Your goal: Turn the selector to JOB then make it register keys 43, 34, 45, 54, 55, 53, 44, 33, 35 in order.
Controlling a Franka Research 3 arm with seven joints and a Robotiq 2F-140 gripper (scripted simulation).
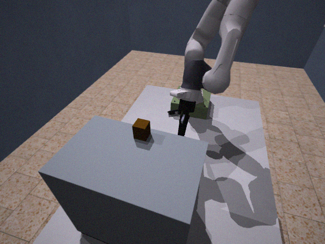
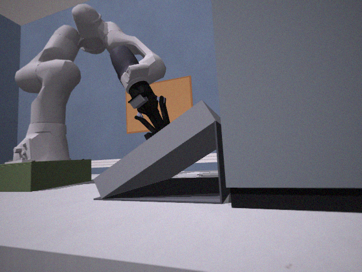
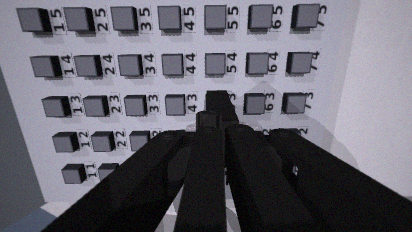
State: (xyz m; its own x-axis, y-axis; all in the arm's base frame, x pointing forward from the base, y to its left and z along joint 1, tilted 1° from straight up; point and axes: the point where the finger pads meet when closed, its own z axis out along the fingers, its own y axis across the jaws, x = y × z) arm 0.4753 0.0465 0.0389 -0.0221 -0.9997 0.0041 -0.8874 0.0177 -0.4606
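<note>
The key 53 lies 4 cm below my hand and 2 cm ahead of it. From my hand the other things lie so: key 64: 6 cm below, 3 cm to the right, 1 cm behind; then key 54: 4 cm below, 3 cm to the right, 2 cm ahead; then key 43: 5 cm ahead, 2 cm below.
</note>
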